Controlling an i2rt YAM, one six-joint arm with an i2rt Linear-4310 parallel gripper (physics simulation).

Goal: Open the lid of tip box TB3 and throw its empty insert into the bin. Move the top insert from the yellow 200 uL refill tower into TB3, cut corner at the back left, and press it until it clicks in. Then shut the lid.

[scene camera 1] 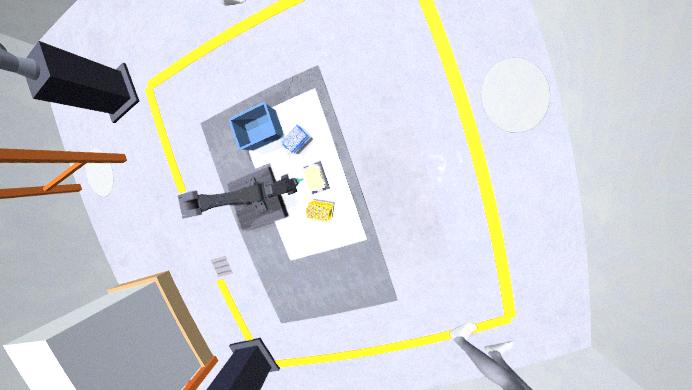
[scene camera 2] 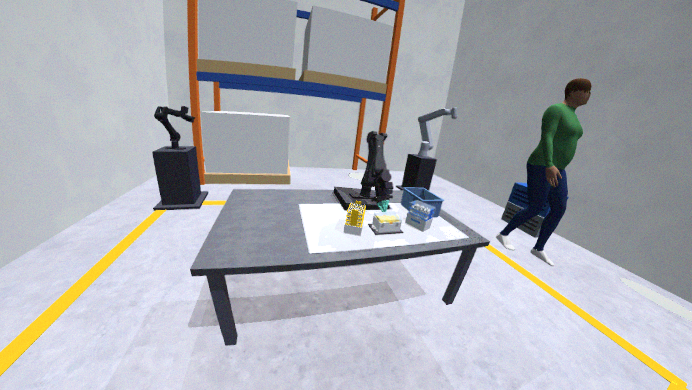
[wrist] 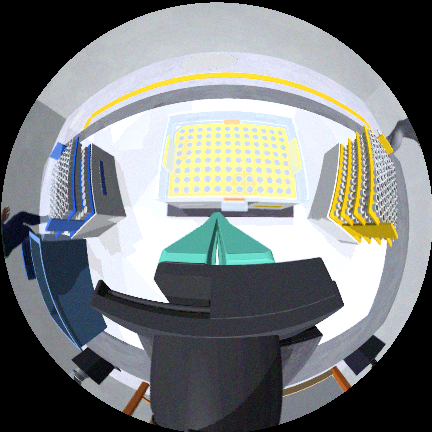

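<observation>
Tip box TB3 [scene camera 1: 315,178] [scene camera 2: 387,223] [wrist: 232,160] stands on a dark base in the middle of the white mat. Its clear lid is shut over a yellow insert with rows of holes. The yellow refill tower [scene camera 1: 320,210] [scene camera 2: 355,218] [wrist: 362,185] stands beside it, at the right in the wrist view, with several stacked inserts. The blue bin [scene camera 1: 256,126] [scene camera 2: 422,201] [wrist: 67,290] stands at the other side, near the arm's base. My gripper [scene camera 1: 302,180] [scene camera 2: 383,205] [wrist: 216,218] is shut and empty, its green fingertips together close to the near side of TB3.
A blue refill tower [scene camera 1: 296,139] [scene camera 2: 420,215] [wrist: 85,187] stands between TB3 and the bin. The white mat [scene camera 1: 300,245] [scene camera 2: 320,242] lies on the dark grey table [scene camera 1: 335,295] [scene camera 2: 250,245]. A person [scene camera 2: 560,135] walks beyond the table at the right in scene camera 2.
</observation>
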